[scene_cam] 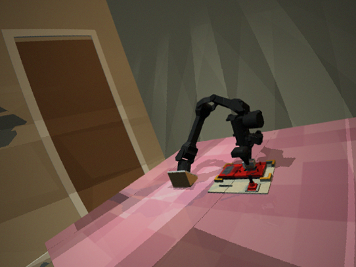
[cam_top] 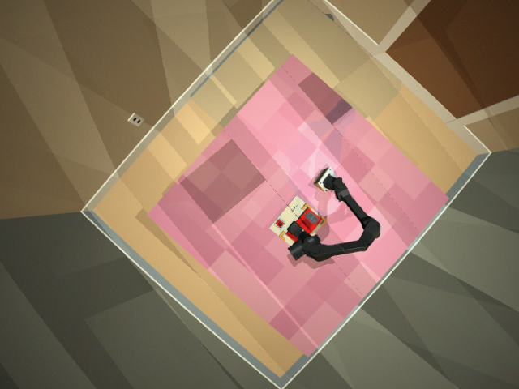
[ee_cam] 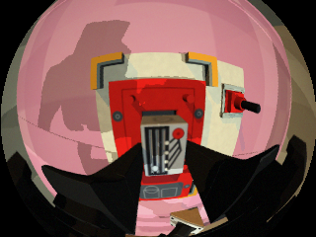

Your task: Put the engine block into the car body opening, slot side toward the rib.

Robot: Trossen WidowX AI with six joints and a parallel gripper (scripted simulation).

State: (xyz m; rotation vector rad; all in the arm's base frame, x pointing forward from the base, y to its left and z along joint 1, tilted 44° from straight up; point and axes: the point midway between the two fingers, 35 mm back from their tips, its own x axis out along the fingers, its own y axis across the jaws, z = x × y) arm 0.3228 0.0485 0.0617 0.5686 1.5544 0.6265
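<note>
My gripper tip is now 1 cm above the engine block. The rest, counted from my gripper tip: cream base board: 4 cm below, 2 cm to the right, 2 cm behind; then dark upright peg: 12 cm to the right, 4 cm ahead, 2 cm below.
</note>
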